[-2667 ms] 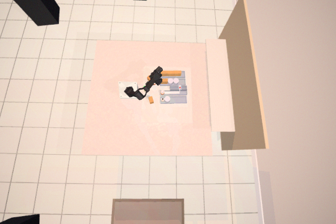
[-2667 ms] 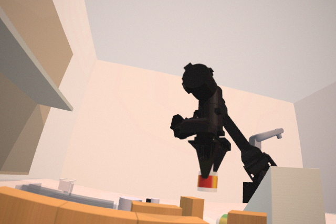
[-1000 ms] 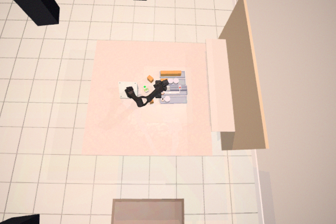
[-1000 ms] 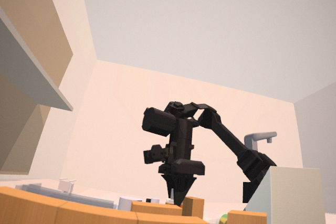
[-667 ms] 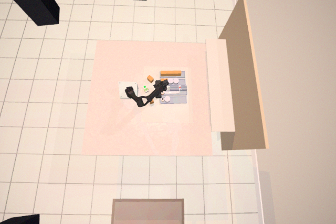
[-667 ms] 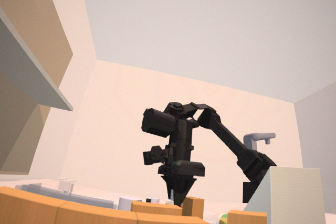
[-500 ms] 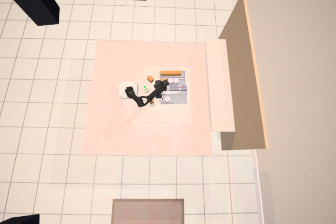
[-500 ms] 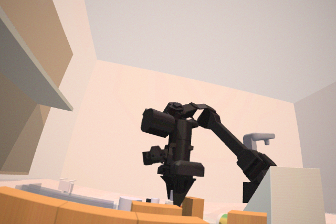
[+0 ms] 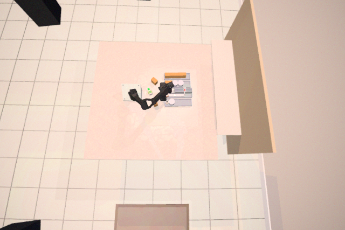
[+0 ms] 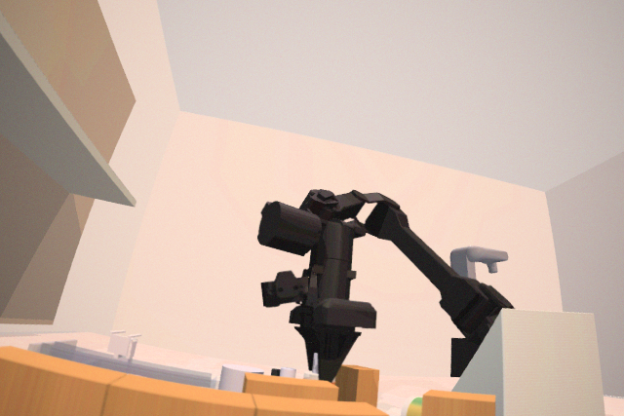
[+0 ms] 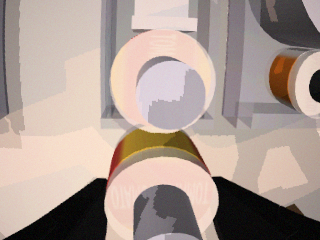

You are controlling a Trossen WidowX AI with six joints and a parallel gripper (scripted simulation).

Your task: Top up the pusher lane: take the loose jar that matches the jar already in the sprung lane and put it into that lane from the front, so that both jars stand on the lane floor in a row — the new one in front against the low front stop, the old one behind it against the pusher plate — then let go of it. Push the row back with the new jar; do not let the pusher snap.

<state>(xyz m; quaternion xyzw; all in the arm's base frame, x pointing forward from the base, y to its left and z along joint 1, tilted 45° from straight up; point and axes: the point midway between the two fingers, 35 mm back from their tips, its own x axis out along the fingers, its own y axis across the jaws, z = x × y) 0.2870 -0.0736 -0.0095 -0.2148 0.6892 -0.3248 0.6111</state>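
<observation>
My gripper tip is 190 mm short of the grey lane rack and 30 mm above it. Also, from my gripper tip: white pusher plate (150 mm ahead, 10 mm to the left).
</observation>
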